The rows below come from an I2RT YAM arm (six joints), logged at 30 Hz.
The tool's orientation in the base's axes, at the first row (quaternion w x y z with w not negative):
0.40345 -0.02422 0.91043 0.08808
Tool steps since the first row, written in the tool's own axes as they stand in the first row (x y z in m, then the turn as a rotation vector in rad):
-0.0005 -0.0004 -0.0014 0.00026 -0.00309 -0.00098
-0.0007 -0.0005 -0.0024 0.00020 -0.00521 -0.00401
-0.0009 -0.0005 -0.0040 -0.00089 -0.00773 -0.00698
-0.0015 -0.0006 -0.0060 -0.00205 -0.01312 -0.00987
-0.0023 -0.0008 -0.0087 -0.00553 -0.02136 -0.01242
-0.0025 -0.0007 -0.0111 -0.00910 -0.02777 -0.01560
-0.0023 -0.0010 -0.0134 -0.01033 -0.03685 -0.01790
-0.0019 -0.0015 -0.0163 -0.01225 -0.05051 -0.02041
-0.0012 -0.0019 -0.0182 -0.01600 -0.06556 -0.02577
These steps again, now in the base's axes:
-0.0006 -0.0007 0.0012 -0.00053 -0.00321 0.00002
-0.0012 -0.0009 0.0020 -0.00246 -0.00584 0.00176
-0.0023 -0.0012 0.0032 -0.00361 -0.00888 0.00417
-0.0033 -0.0017 0.0050 -0.00432 -0.01473 0.00617
-0.0047 -0.0024 0.0073 -0.00289 -0.02339 0.00926
-0.0063 -0.0028 0.0091 -0.00207 -0.03036 0.01309
-0.0081 -0.0035 0.0104 -0.00187 -0.03973 0.01424
-0.0105 -0.0045 0.0119 -0.00084 -0.05367 0.01539
-0.0123 -0.0052 0.0126 -0.00050 -0.06953 0.01957

